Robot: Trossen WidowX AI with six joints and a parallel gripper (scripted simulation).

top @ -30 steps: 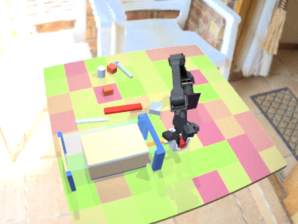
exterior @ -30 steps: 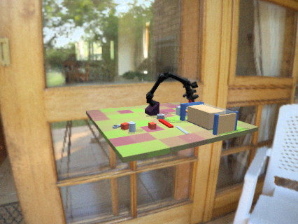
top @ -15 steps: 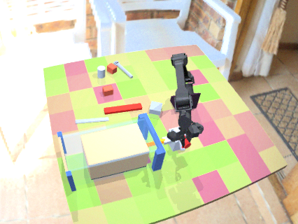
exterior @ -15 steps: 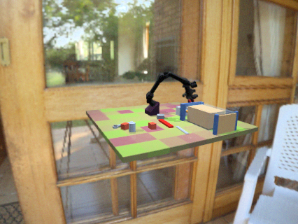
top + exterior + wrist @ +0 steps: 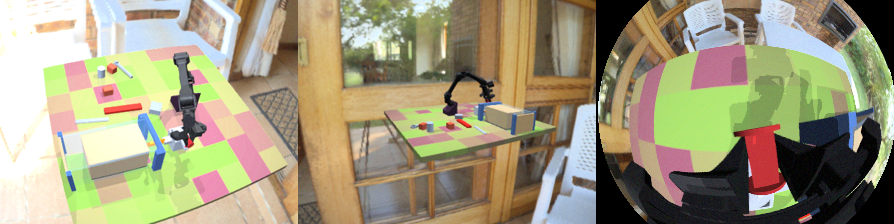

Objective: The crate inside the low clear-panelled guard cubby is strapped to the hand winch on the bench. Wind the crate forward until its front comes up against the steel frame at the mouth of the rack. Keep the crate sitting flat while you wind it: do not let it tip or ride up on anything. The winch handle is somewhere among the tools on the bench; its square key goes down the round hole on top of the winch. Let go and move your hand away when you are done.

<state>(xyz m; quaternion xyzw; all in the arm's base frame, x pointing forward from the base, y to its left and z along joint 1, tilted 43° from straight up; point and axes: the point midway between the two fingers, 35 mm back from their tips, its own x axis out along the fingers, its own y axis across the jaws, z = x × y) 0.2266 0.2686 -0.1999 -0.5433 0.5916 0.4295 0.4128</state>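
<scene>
The winch handle lies 5 cm to the right of my gripper tip, 3 cm below it and 1 cm behind it. Round my gripper tip: grey block: 39 cm to the right, 11 cm below, 3 cm behind; grey winch: 12 cm to the right, 10 cm below, 4 cm behind; red grip: 2 cm to the right.
</scene>
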